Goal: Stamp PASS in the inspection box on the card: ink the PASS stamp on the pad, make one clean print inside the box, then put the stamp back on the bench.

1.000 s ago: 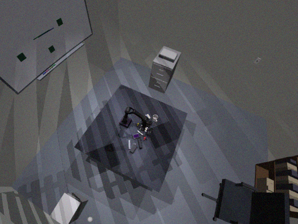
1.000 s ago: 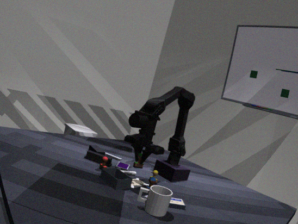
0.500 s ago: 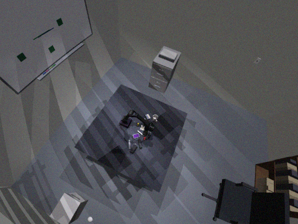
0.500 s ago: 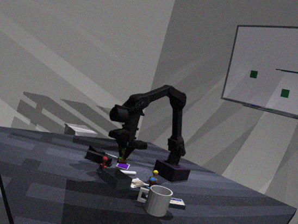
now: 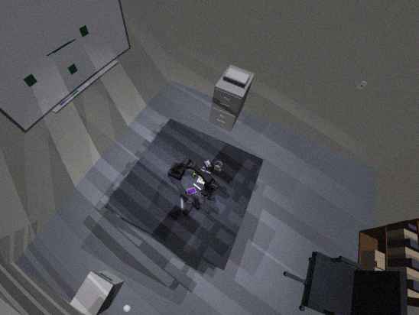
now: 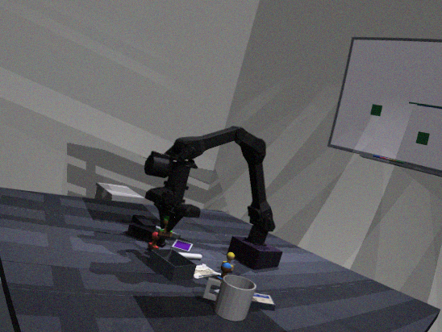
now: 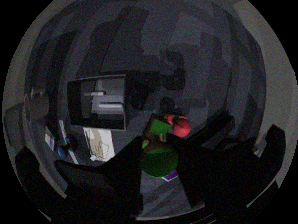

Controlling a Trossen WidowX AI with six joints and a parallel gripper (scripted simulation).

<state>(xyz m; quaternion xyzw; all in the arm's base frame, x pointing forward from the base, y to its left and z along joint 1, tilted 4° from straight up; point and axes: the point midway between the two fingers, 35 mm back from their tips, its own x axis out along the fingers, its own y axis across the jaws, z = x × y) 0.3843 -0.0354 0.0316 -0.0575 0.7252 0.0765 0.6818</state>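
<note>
The red-knobbed stamp lies 40 mm to the right of my gripper tip and 70 mm below it. Also, from my gripper tip: dark box 30 mm behind, 140 mm to the right, 80 mm below; then green-knobbed stamp right at my gripper tip; then dark tray 20 mm ahead, 90 mm to the left, 80 mm below.
</note>
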